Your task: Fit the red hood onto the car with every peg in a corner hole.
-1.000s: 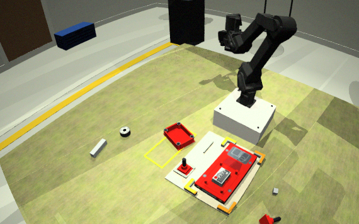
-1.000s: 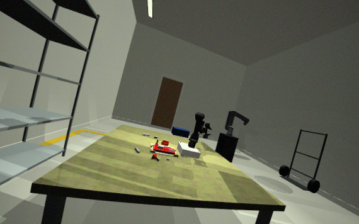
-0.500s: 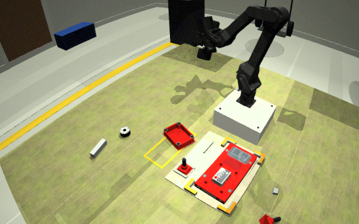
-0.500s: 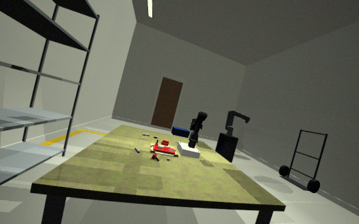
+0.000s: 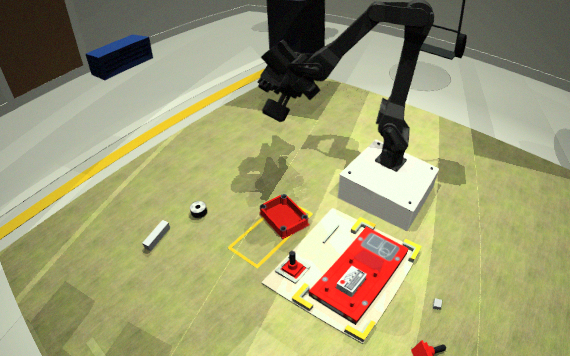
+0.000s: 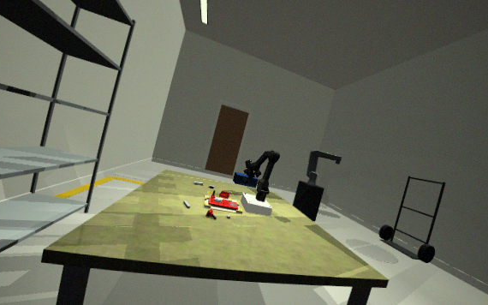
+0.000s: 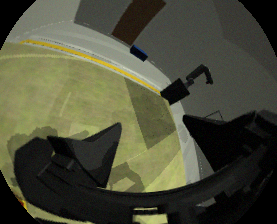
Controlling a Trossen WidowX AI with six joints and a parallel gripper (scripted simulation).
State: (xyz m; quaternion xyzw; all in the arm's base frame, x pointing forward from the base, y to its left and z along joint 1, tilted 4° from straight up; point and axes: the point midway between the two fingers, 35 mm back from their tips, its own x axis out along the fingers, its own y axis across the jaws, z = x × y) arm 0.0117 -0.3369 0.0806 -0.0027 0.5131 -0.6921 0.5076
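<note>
The red hood is 270 mm ahead of my gripper tip, 230 mm to the left of it and 140 mm below it. The rest, counted from my gripper tip: grey bar: 500 mm ahead, 140 mm below, 50 mm to the left; then black post: 360 mm ahead, 340 mm to the left, 110 mm below; then black ring: 380 mm ahead, 140 mm below, 60 mm to the left.
</note>
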